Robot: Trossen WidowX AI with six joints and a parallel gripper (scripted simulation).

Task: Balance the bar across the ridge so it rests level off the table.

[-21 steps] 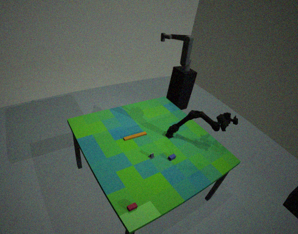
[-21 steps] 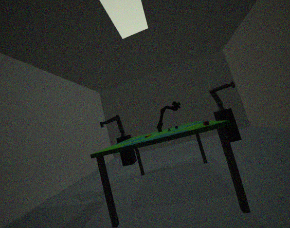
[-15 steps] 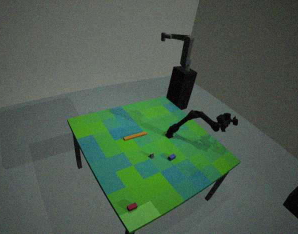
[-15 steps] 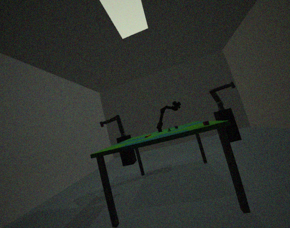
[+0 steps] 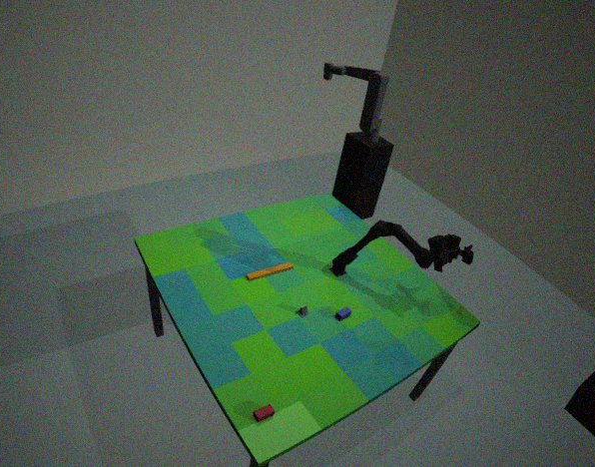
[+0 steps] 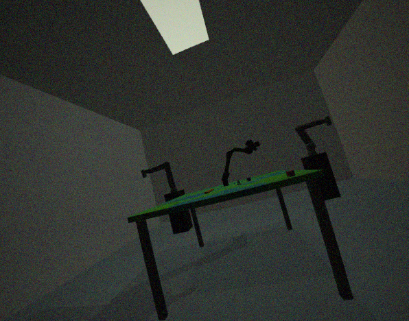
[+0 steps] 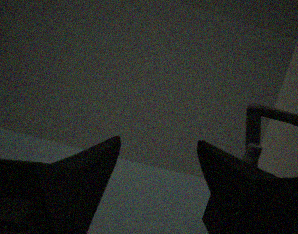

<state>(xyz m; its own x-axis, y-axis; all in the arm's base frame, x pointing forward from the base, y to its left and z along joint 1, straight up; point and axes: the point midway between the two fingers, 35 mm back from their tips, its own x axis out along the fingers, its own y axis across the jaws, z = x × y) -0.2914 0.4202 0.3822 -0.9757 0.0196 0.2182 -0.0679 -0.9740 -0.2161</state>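
Now: gripper tip 650 mm short of the bar, 560 mm to the left of it and 380 mm above it. Also, from my gripper tip: red block (1070 mm ahead, 80 mm to the left, 370 mm below); then blue block (500 mm ahead, 170 mm to the right, 370 mm below).
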